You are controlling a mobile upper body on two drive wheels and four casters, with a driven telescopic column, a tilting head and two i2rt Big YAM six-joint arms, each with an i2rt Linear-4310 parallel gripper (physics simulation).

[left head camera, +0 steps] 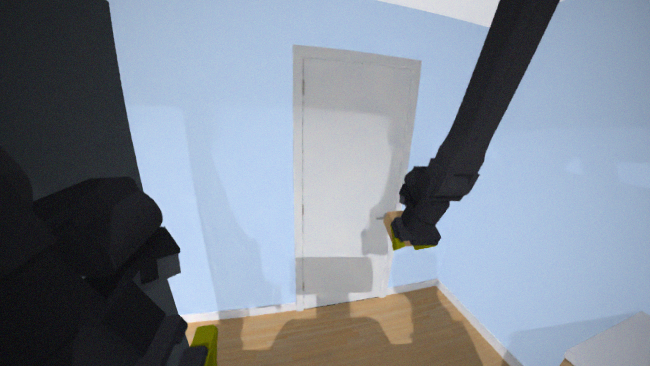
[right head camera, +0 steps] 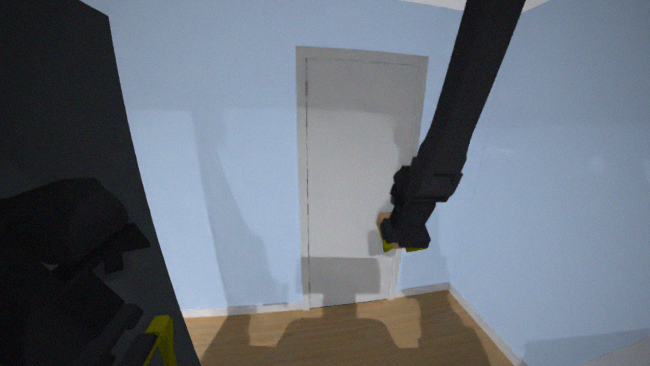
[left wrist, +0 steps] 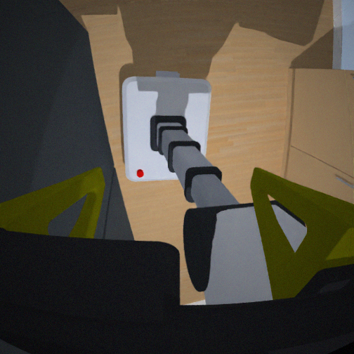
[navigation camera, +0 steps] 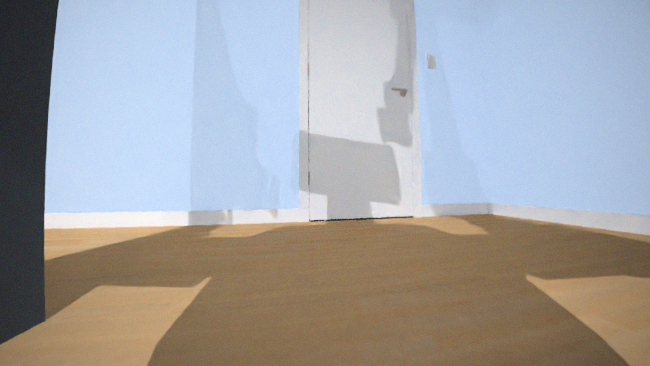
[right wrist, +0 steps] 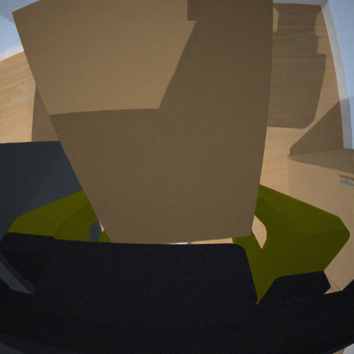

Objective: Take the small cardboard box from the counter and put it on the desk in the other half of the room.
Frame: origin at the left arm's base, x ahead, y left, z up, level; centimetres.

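Seen in the pictures: right gripper, fingertip midpoint: (left head camera: 403, 248) (right head camera: 395, 250).
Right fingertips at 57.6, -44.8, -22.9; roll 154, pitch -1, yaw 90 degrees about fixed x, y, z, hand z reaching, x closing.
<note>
A point is followed by its place in that frame, as x, y, z.
The small cardboard box (left head camera: 393, 217) {61.4, -42.0, -15.1} (right head camera: 383, 218) {61.4, -41.7, -15.2} (right wrist: 160, 150) is held up in the air between the fingers of my right gripper (left head camera: 411, 246) {57.6, -44.8, -22.9} (right head camera: 398, 248) {57.6, -44.8, -22.9} (right wrist: 177, 177), which is shut on it. The box fills much of the right wrist view and is mostly hidden behind the gripper in both head views. My left gripper (left wrist: 177, 175) is open and empty, its two olive fingers wide apart in the left wrist view. One of its fingers shows low at the left in each head view. Neither the counter nor the desk can be made out for certain.
A tall dark panel (left head camera: 60, 75) {47.2, 23.9, 17.4} (right head camera: 55, 100) {45.4, 23.6, 14.7} (left wrist: 45, 75) (navigation camera: 22, 150) {58.8, 25.6, -126.5} stands close at the left, near the left arm. A closed door (left head camera: 345, 175) {153.7, -43.7, -27.5} (right head camera: 350, 175) {153.7, -43.6, -27.5} (navigation camera: 350, 100) {153.4, -41.5, -71.6} is ahead. A beige cabinet (left wrist: 320, 115) (right wrist: 320, 185) and a pale surface (left head camera: 615, 340) {47.7, -138.4, -64.4} are at the right.
</note>
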